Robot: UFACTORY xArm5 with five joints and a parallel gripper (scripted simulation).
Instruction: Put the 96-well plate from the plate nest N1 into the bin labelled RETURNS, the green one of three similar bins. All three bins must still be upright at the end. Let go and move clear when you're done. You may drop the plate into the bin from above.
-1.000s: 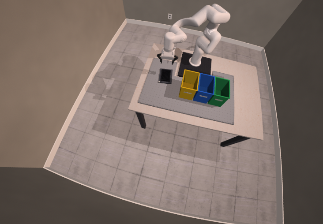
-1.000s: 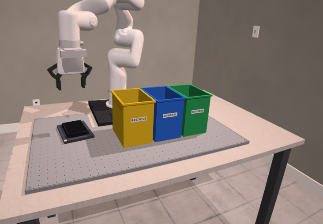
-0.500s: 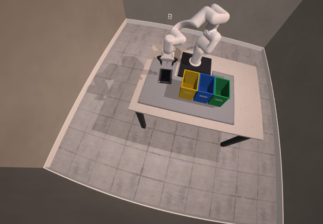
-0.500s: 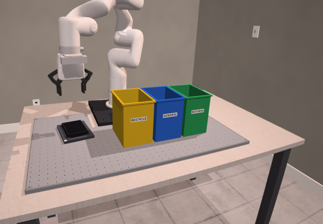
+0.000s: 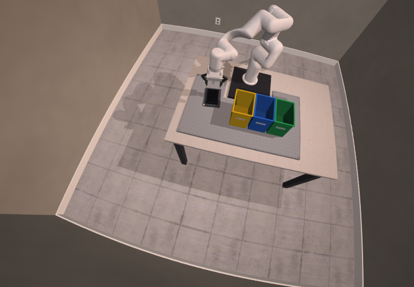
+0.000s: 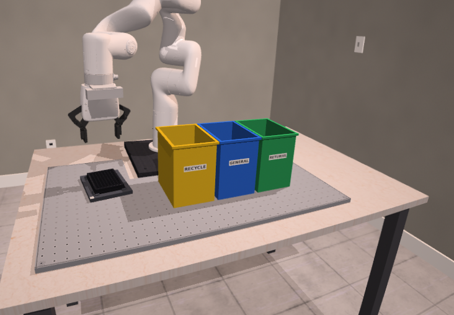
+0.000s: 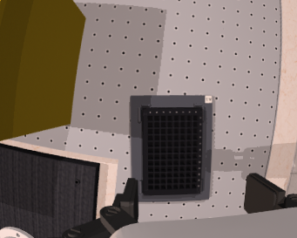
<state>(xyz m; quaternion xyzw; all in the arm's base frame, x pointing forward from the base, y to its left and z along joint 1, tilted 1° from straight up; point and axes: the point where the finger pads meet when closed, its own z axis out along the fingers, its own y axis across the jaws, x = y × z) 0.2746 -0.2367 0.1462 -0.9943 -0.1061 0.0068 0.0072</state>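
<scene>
Right now my hand is 140 mm above the black 96-well plate. The rest, counted from my hand: blue general bin (80 mm ahead, 360 mm to the left, 70 mm below); then yellow recycle bin (90 mm ahead, 230 mm to the left, 70 mm below); then plate nest N1 (150 mm below).
</scene>
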